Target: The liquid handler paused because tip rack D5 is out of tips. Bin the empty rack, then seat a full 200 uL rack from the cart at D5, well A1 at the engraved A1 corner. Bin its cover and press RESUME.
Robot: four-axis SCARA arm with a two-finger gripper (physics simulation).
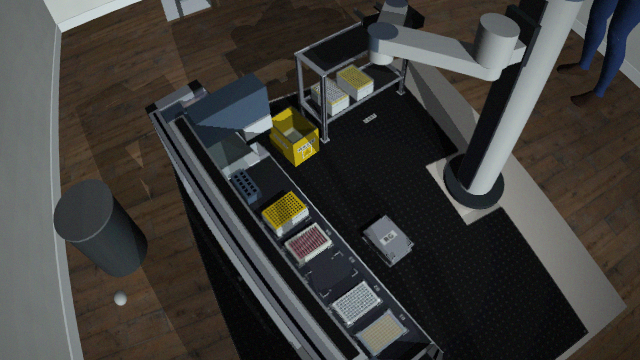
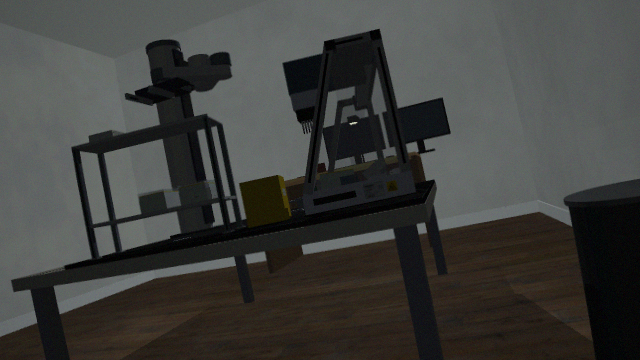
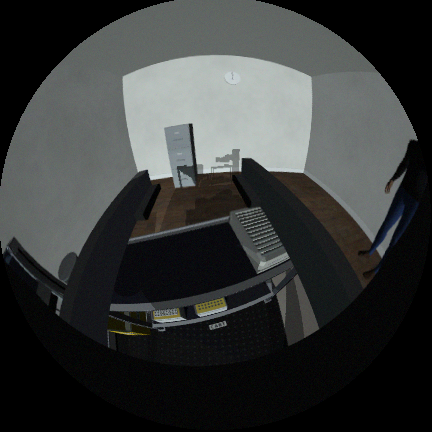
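Seen in the pictures: gripper, fingertip midpoint: [image 1: 365, 6] [image 2: 137, 92] [image 3: 194, 171]; arm's base at its link origin: [image 1: 473, 181].
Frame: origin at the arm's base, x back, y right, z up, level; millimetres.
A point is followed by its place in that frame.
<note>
A yellow rack [image 1: 285, 211] @(x -721, y 130, z 134 mm) with dark holes sits on the deck beside the red-filled plate; its position label is not visible. The cart [image 1: 324, 107] @(x -442, y 421, z 209 mm) [image 2: 84, 200] @(x -57, y 677, z 196 mm) holds two racks on its lower shelf: one with pale tips [image 1: 331, 98] @(x -384, y 480, z 176 mm) [image 3: 166, 314] @(x -356, y 471, z 177 mm), one yellow-topped [image 1: 355, 81] @(x -255, y 528, z 173 mm) [image 3: 211, 306] @(x -230, y 499, z 173 mm). A pale ribbed box [image 2: 104, 136] @(x -145, y 638, z 379 mm) [image 3: 260, 240] @(x -130, y 557, z 385 mm) sits on the cart's top shelf. The waste bin [image 1: 287, 147] @(x -607, y 393, z 101 mm) [image 2: 262, 200] @(x -581, y 529, z 84 mm) [image 3: 131, 325] @(x -490, y 412, z 143 mm) stands beside the cart. My gripper [image 1: 360, 17] @(x -221, y 536, z 516 mm) [image 2: 137, 96] @(x -221, y 536, z 516 mm) [image 3: 194, 171] @(x -221, y 536, z 516 mm) is shut and empty above the cart top, its long fingers still standing apart. RESUME cannot be made out.
The deck also holds a blue block [image 1: 245, 186] @(x -805, y 299, z 105 mm), a red-filled plate [image 1: 308, 243] @(x -696, y 12, z 96 mm), a white plate [image 1: 356, 303] @(x -649, y -231, z 84 mm) and a tan plate [image 1: 382, 333] @(x -624, y -352, z 84 mm). A grey box marked RG [image 1: 387, 239] @(x -453, y -76, z 63 mm) lies on the mat. The blue head [image 1: 232, 107] @(x -777, y 289, z 496 mm) hangs over the deck. A person [image 3: 402, 200] stands at the right.
</note>
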